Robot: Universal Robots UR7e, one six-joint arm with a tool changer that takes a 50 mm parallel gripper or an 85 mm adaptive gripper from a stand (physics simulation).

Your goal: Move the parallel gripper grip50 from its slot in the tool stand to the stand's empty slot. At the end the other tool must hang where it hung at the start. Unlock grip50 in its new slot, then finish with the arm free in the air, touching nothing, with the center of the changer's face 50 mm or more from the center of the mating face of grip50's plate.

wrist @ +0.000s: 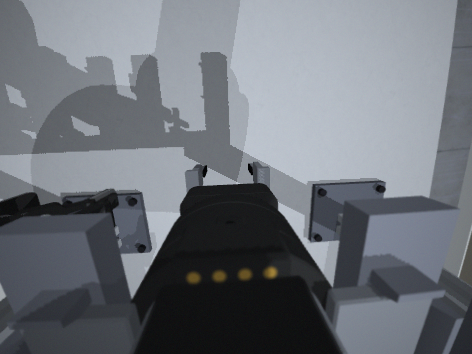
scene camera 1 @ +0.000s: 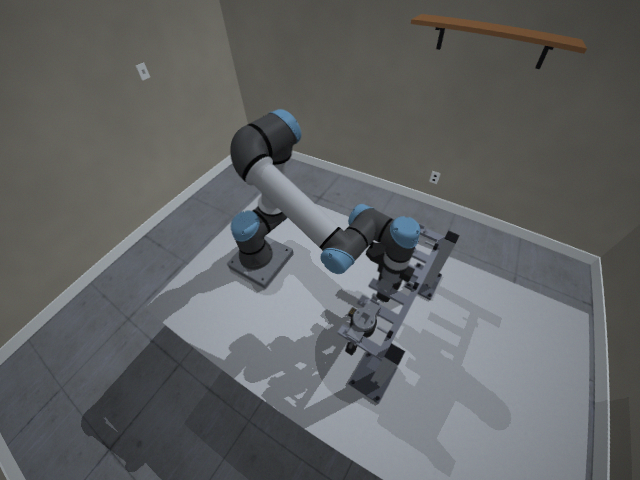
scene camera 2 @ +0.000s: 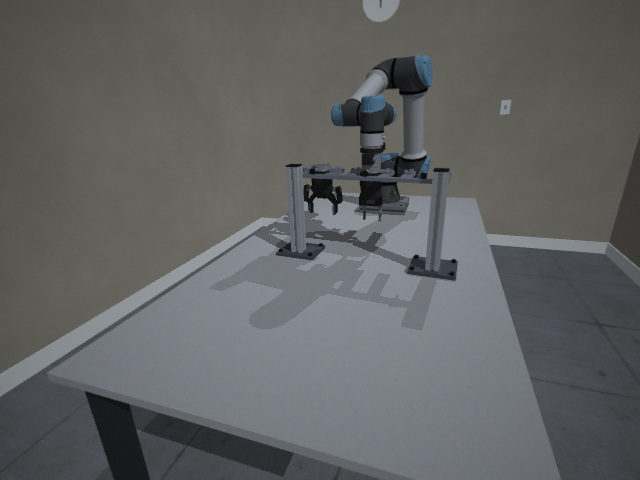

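Where they show: arm's base, origin of its link: (scene camera 1: 256, 255) (scene camera 2: 384, 199).
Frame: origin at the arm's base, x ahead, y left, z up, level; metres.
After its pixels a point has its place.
Observation:
Grip50 (scene camera 2: 372, 212) (wrist: 227, 171) hangs in the middle slot of the tool stand (scene camera 1: 404, 316) @[z 0.241, x 0.677, y -0.036 m] (scene camera 2: 437, 222) @[z 0.124, x 0.716, y 0.303 m], its two fingers apart with no object between them. The arm's changer (scene camera 2: 371, 157) @[z 0.296, x 0.643, y 0.086 m] is upright, right over grip50's plate and close down on it. Whether the faces touch or are locked cannot be told. One row of gold contacts (wrist: 231, 275) shows in front of the black block in the wrist view. The 85 mm adaptive gripper (scene camera 1: 363, 320) (scene camera 2: 322, 187) hangs in the slot beside it. The empty slot (scene camera 1: 421, 255) @[z 0.241, x 0.639, y 0.196 m] (scene camera 2: 408, 173) @[z 0.245, x 0.613, y 0.198 m] is on grip50's other side.
Pale stand arms (wrist: 62, 255) @[z 0.241, x 0.547, y 0.024 m] (wrist: 400, 230) @[z 0.241, x 0.547, y 0.124 m] flank grip50 closely on both sides. The stand's foot plates (scene camera 1: 376, 379) @[z -0.005, x 0.693, y -0.171 m] (scene camera 2: 433, 267) @[z -0.021, x 0.716, y 0.304 m] sit on the white table (scene camera 1: 537, 361) @[z -0.041, x 1.193, y 0.200 m] (scene camera 2: 361, 372) @[z -0.041, x 1.206, y 0.214 m]. The arm's base (scene camera 1: 255, 258) @[z 0.061, x 0.049, y -0.039 m] is bolted behind the stand. A wooden wall shelf (scene camera 1: 496, 31) is far off.

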